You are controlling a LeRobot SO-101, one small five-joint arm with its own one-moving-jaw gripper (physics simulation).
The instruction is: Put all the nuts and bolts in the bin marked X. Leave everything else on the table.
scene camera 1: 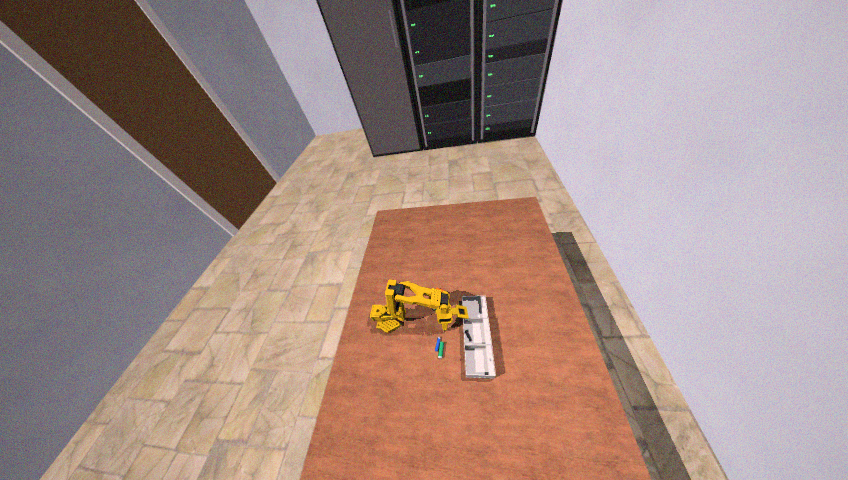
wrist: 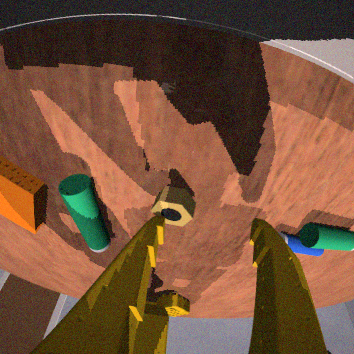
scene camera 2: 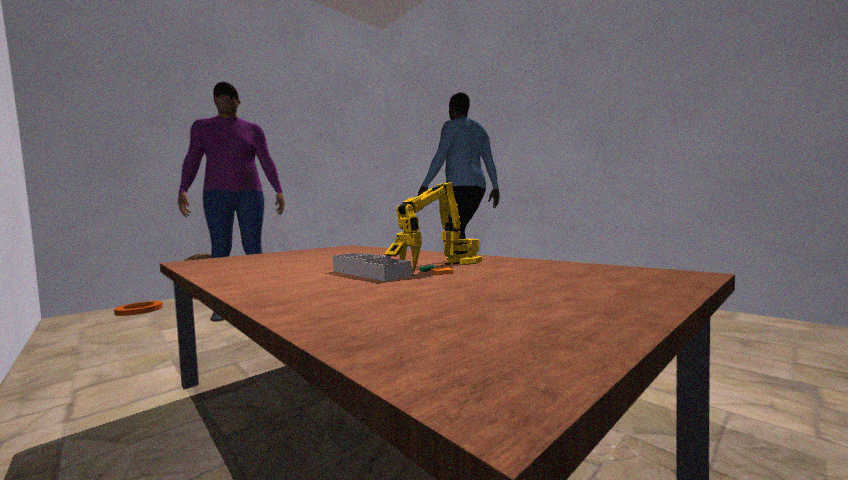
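Where they show: hand, its tool point: (scene camera 1: 443, 317) (wrist: 163, 226) (scene camera 2: 414, 265); arm's base, origin of its link: (scene camera 1: 395, 317) (wrist: 150, 294) (scene camera 2: 459, 262).
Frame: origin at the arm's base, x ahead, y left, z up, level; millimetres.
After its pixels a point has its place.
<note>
A brass-coloured hex nut (wrist: 175, 196) @(x 198, y -7, z 7 mm) lies on the table in the wrist view, close by the left jaw's tip, inside the edge of the gap. My gripper (scene camera 1: 454, 321) @(x 185, y -4, z 13 mm) (scene camera 2: 401, 262) @(x 185, y -4, z 13 mm) (wrist: 209, 221) is open, with a V-shaped gap and nothing held; it is low, beside the bin tray. The white tray (scene camera 1: 487, 333) @(x 330, y -67, z 42 mm) (scene camera 2: 380, 270) @(x 338, y 49, z 24 mm) has three compartments. A dark, elongated thing (scene camera 1: 468, 336) @(x 269, y -69, z 16 mm), which looks like a bolt, lies in the middle compartment. I cannot read an X mark on any compartment.
One green cylinder (wrist: 85, 215) @(x 182, y 32, z 13 mm) (scene camera 2: 426, 268) @(x 181, y 43, z 9 mm) lies left of the nut in the wrist view, beside an orange block (wrist: 20, 200) @(x 177, y 76, z 10 mm) (scene camera 2: 442, 271) @(x 184, y 106, z 7 mm). Another green cylinder (scene camera 1: 440, 349) @(x 176, y -111, z 13 mm) (wrist: 332, 237) @(x 184, y -101, z 11 mm) lies against a blue cylinder (scene camera 1: 437, 343) @(x 165, y -91, z 10 mm) (wrist: 305, 246) @(x 175, y -86, z 12 mm), past the right jaw.
</note>
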